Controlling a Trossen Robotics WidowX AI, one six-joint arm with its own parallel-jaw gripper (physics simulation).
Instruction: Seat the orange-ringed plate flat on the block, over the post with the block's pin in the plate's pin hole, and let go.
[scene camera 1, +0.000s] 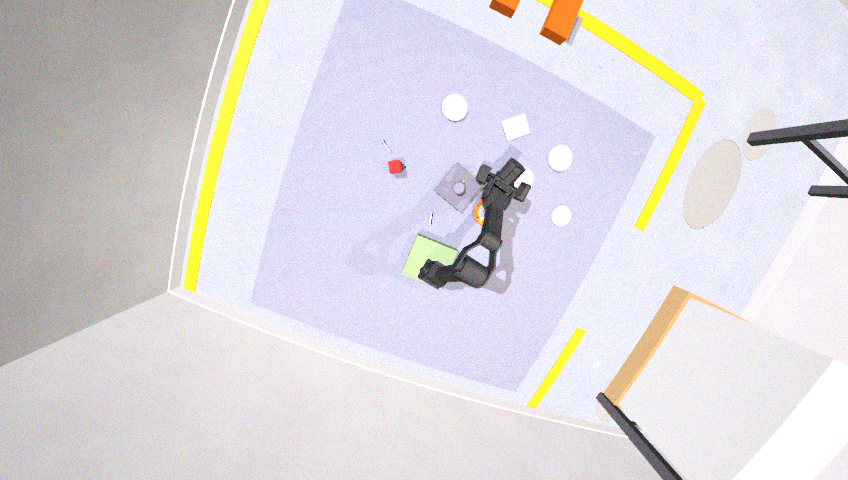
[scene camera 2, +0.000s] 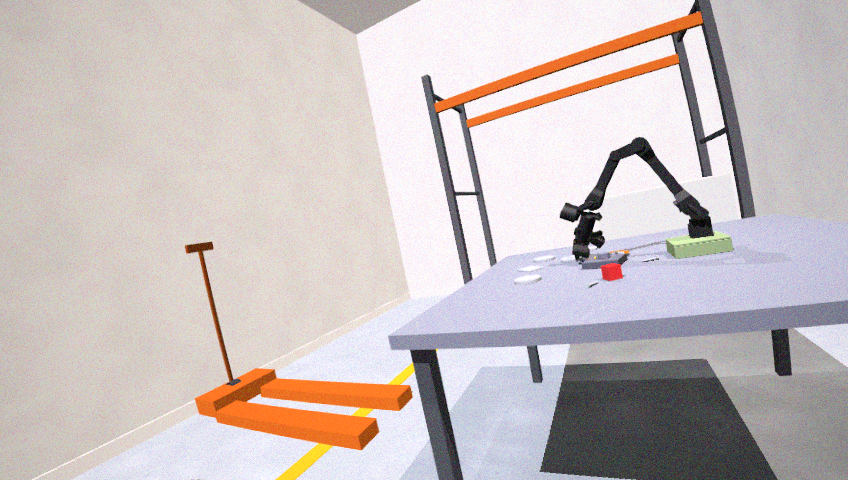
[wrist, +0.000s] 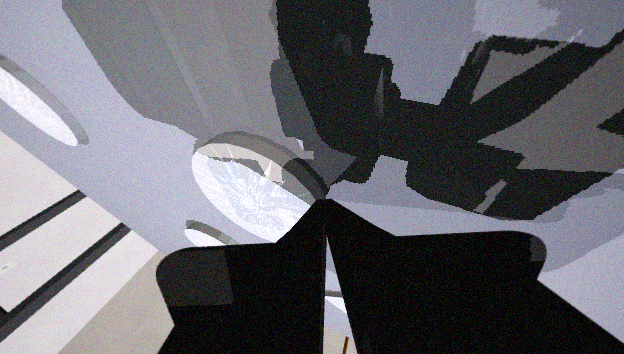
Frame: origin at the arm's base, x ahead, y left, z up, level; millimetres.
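Where they show: gripper, fingertip midpoint: (scene camera 2: 576, 259) (wrist: 324, 206); arm's base, origin of the base link: (scene camera 1: 430, 269) (scene camera 2: 702, 235).
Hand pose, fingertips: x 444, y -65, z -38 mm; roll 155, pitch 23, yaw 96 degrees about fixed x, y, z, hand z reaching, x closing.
Things, the pixels of their top centre, and the offset from my fingertips. "spot": a spot on its surface instead.
- orange-ringed plate, middle of its top: (scene camera 1: 487, 212) (scene camera 2: 614, 253) 147 mm back, 7 mm right, 2 mm up
- grey block, middle of its top: (scene camera 1: 458, 188) (scene camera 2: 603, 252) 132 mm back, 141 mm left, 34 mm up
- bare round post, surface spot: (scene camera 1: 458, 187) spot: 131 mm back, 143 mm left, 34 mm up
- white disc, middle of its top: (wrist: 256, 205) (scene camera 1: 520, 179) (scene camera 2: 573, 257) 25 mm ahead, 48 mm right, 1 mm up
- white square, surface spot: (scene camera 1: 515, 126) spot: 174 mm ahead, 79 mm left, 3 mm down
- red cube, middle of its top: (scene camera 2: 610, 265) (scene camera 1: 394, 166) 187 mm back, 374 mm left, 31 mm up
The orange-ringed plate (scene camera 1: 477, 212) (scene camera 2: 619, 252) lies beside the grey block, off its post, partly hidden under the arm in scene camera 1; whether it lies flat is too small to tell. It does not show in the wrist view. The grey block (scene camera 1: 447, 184) (scene camera 2: 602, 262) has a bare round post (scene camera 1: 458, 187) and a small orange-yellow mark near it; the pin itself is too small to make out. My gripper (scene camera 1: 502, 183) (scene camera 2: 580, 256) (wrist: 324, 206) is shut and empty, fingertips together. It points down, low over the table beside the block.
A white disc (scene camera 1: 524, 177) (wrist: 245, 195) lies close by the gripper, partly hidden by it in scene camera 1. Other white discs (scene camera 1: 454, 107) (scene camera 1: 559, 157) (scene camera 1: 561, 215), a white square (scene camera 1: 515, 126), a red cube (scene camera 1: 395, 166) (scene camera 2: 611, 271) and small rods (scene camera 1: 431, 218) (scene camera 1: 386, 145) lie around.
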